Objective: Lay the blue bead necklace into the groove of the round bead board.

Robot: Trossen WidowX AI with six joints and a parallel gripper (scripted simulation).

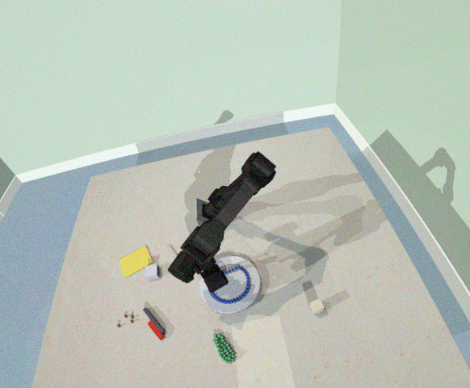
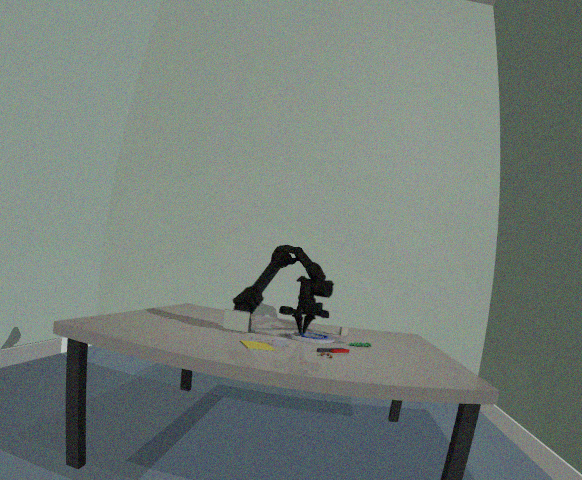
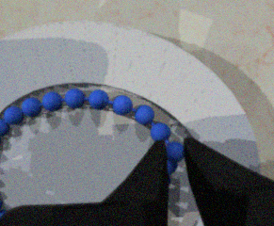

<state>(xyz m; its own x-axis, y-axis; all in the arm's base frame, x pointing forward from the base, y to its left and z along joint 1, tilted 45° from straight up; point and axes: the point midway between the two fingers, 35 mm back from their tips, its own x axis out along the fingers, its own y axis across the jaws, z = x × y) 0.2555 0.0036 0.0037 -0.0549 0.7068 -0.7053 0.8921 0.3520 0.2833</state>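
Right now my gripper tip is 3 cm short of the round bead board, 6 cm to the right of it and 1 cm above it. The rest, counted from my gripper tip: white cube: 4 cm behind, 22 cm to the right, 1 cm below; then grey tool: 15 cm ahead, 19 cm to the right, 2 cm below; then stick: 10 cm behind, 14 cm to the right, 2 cm below.
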